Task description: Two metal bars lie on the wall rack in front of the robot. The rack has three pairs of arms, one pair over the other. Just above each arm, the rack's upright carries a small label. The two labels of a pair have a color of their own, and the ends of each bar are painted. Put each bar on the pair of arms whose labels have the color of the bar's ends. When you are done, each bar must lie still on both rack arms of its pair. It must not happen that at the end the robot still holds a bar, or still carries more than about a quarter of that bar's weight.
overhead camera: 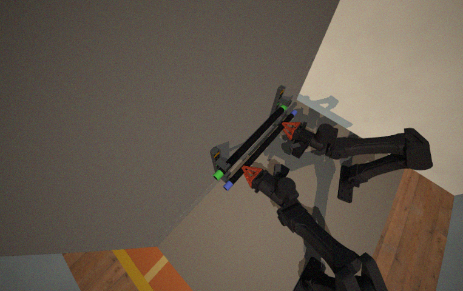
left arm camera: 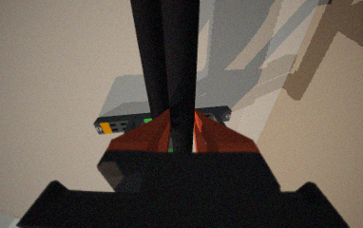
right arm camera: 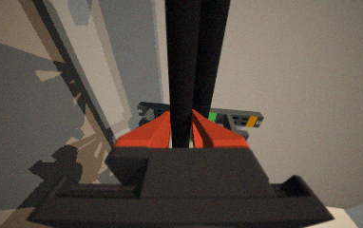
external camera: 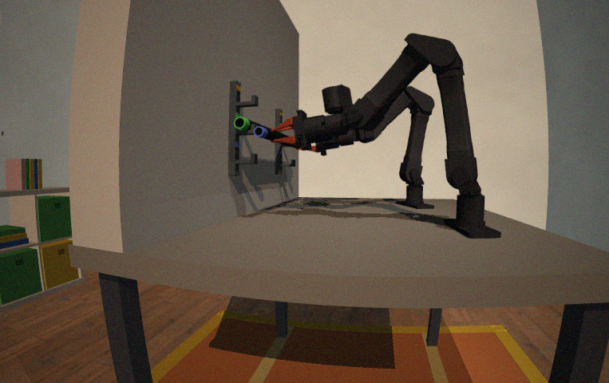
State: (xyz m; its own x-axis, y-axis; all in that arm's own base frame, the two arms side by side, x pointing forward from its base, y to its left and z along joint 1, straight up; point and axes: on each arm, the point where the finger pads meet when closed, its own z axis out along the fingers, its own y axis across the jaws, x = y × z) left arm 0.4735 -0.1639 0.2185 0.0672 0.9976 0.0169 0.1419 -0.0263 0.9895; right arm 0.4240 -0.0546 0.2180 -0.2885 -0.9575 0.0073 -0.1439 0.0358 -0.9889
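Right now the green-ended bar is 40 mm ahead of my left hand, 140 mm to the right of it and 20 mm above it. Also, from my left hand: blue-ended bar: 10 mm behind, 150 mm to the right; then grey wall panel: 150 mm ahead, 150 mm to the right, 210 mm above.
Now: right hand 20 mm short of the blue-ended bar and 140 mm to the right of it. Round my right hand: green-ended bar 70 mm ahead, 150 mm to the left, 20 mm above; grey wall panel 180 mm ahead, 150 mm to the left, 210 mm above.
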